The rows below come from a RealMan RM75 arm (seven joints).
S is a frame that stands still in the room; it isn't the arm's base.
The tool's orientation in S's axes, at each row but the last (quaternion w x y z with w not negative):
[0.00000, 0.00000, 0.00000, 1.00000]
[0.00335, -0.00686, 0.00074, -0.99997]
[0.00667, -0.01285, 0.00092, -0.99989]
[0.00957, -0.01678, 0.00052, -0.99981]
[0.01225, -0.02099, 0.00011, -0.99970]
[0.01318, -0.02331, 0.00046, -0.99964]
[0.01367, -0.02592, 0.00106, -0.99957]
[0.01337, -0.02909, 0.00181, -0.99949]
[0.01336, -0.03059, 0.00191, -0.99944]
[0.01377, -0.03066, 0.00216, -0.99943]
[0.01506, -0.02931, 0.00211, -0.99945]
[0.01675, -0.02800, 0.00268, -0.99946]
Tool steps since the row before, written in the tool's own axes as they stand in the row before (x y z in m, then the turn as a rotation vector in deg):
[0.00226, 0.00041, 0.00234, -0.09, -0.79, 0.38]
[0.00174, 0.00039, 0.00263, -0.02, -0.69, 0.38]
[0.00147, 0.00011, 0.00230, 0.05, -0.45, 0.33]
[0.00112, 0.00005, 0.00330, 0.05, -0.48, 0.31]
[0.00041, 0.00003, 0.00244, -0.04, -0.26, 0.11]
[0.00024, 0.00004, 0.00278, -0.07, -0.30, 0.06]
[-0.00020, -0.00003, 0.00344, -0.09, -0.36, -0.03]
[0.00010, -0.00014, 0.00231, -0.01, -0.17, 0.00]
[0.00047, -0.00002, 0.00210, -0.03, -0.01, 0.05]
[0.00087, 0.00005, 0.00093, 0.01, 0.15, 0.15]
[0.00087, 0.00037, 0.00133, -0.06, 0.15, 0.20]
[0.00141, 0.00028, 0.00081, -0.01, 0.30, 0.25]
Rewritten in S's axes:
[-0.00226, -0.00041, 0.00234, 0.09, 0.79, 0.38]
[-0.00170, -0.00041, 0.00265, 0.02, 0.69, 0.38]
[-0.00141, -0.00013, 0.00234, -0.05, 0.45, 0.33]
[-0.00101, -0.00007, 0.00334, -0.05, 0.48, 0.31]
[-0.00031, -0.00004, 0.00246, 0.04, 0.26, 0.11]
[-0.00011, -0.00005, 0.00279, 0.06, 0.30, 0.06]
[0.00038, 0.00003, 0.00343, 0.08, 0.36, -0.03]
[0.00003, 0.00013, 0.00231, 0.01, 0.17, 0.00]
[-0.00034, 0.00000, 0.00212, 0.03, 0.01, 0.05]
[-0.00081, -0.00008, 0.00098, 0.00, -0.15, 0.15]
[-0.00078, -0.00040, 0.00138, 0.08, -0.15, 0.20]
[-0.00135, -0.00033, 0.00089, 0.03, -0.30, 0.25]

